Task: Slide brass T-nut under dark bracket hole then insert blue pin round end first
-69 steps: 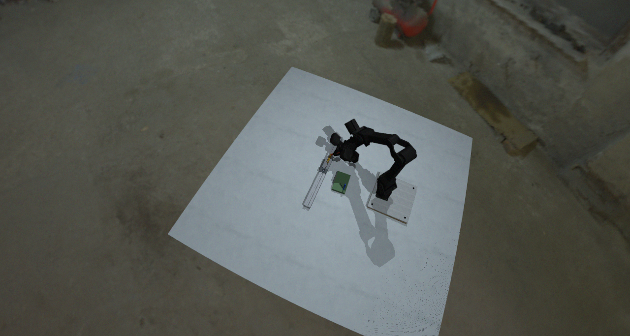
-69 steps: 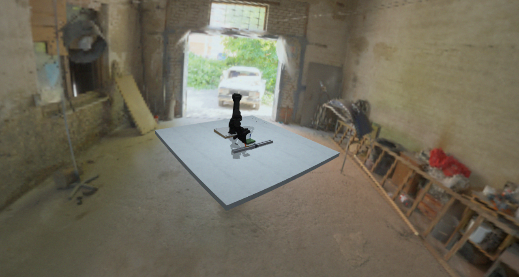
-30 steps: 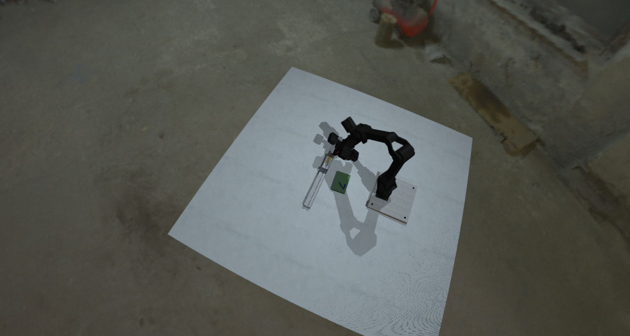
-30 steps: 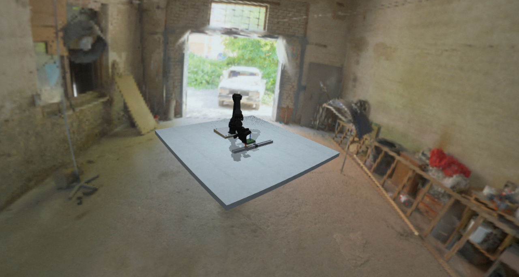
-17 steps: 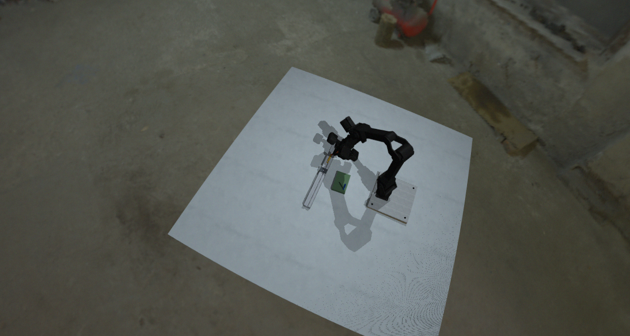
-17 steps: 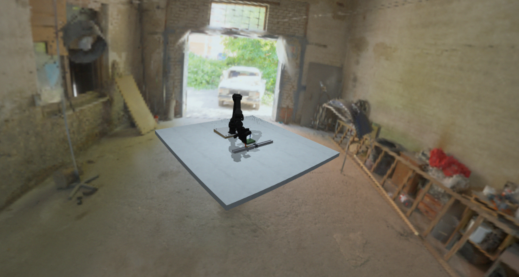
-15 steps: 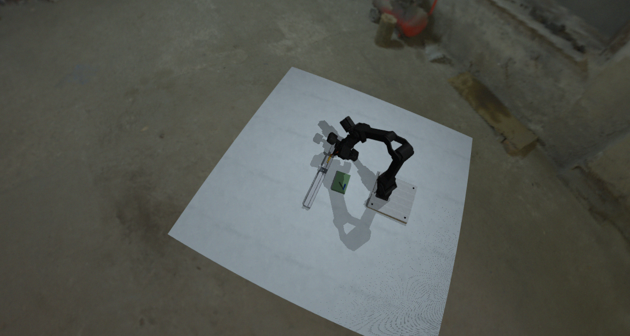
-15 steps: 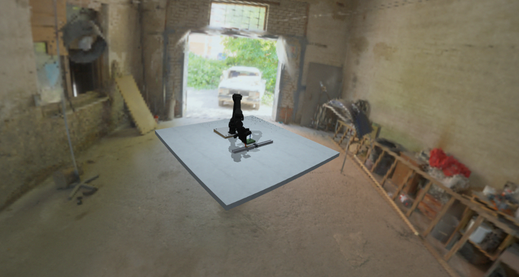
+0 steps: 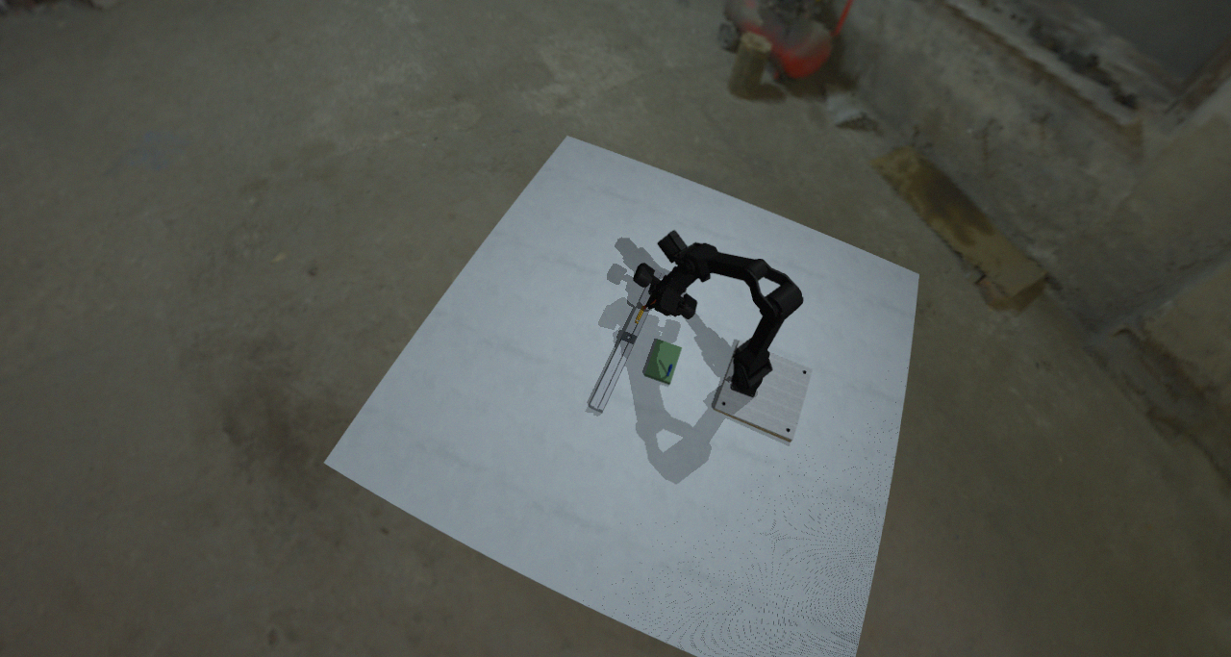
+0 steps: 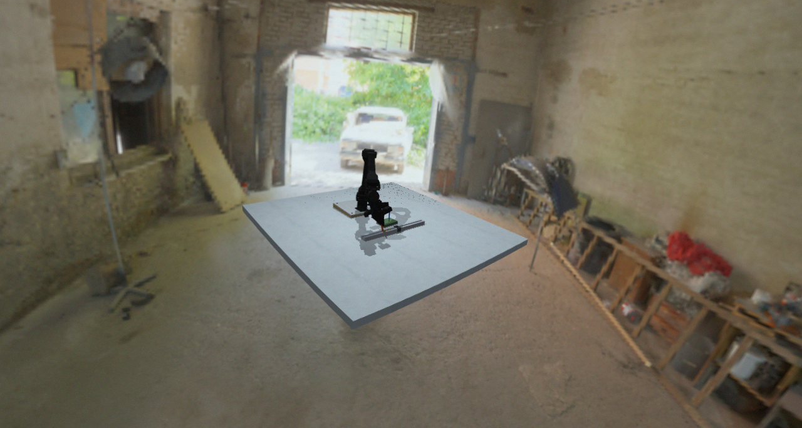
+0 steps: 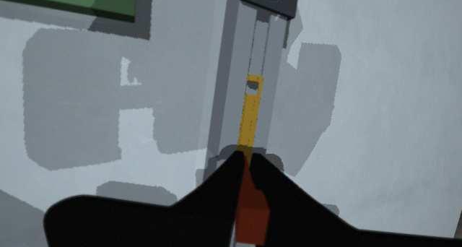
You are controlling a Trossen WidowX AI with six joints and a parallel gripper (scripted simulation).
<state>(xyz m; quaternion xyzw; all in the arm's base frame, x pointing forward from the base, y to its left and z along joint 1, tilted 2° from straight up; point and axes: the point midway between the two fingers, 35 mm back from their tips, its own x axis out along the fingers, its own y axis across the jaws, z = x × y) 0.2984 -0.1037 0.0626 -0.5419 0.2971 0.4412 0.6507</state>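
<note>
My gripper tip is 20 mm to the right of the brass T-nut. From my gripper tip the other things lie so: aluminum rail 20 mm ahead, 90 mm to the left, 30 mm below; green tray 110 mm behind, 140 mm to the left, 40 mm below; blue pin 120 mm behind, 150 mm to the left, 20 mm below.
</note>
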